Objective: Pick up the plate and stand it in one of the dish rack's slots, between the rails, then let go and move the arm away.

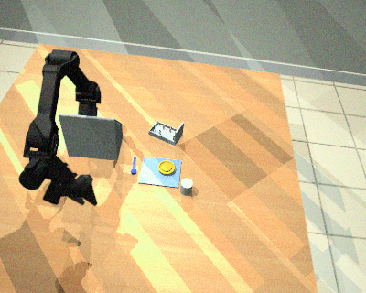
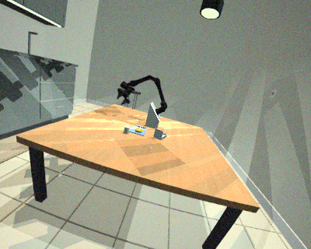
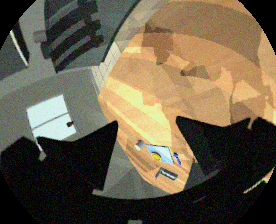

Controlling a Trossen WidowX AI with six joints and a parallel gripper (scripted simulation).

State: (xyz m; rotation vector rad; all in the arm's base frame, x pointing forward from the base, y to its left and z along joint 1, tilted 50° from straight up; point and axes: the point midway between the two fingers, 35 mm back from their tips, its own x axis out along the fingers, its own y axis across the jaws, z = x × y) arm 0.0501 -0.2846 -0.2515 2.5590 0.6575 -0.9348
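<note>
The plate lies 230 mm ahead of my gripper tip, 270 mm to the left of it and 150 mm below it. The rest, counted from my gripper tip: blue spoon 110 mm ahead, 270 mm to the left, 160 mm below; then dish rack 230 mm ahead, 450 mm to the left, 140 mm below.
</note>
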